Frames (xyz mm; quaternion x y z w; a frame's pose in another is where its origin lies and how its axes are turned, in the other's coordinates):
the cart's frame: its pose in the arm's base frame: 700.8 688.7 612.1 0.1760 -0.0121 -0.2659 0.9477
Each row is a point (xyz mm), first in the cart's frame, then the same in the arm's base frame.
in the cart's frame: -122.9 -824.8 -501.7
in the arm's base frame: 241.6 258.2 -130.1
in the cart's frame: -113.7 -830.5 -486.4
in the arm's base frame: 244.9 244.0 -118.4
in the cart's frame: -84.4 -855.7 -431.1
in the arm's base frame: 251.0 191.0 -77.2
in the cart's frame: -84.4 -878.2 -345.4
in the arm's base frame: 229.7 145.0 -4.5
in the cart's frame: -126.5 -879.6 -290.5
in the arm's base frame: 186.5 147.3 49.5
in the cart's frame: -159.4 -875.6 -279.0
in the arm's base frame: 158.9 163.5 64.0
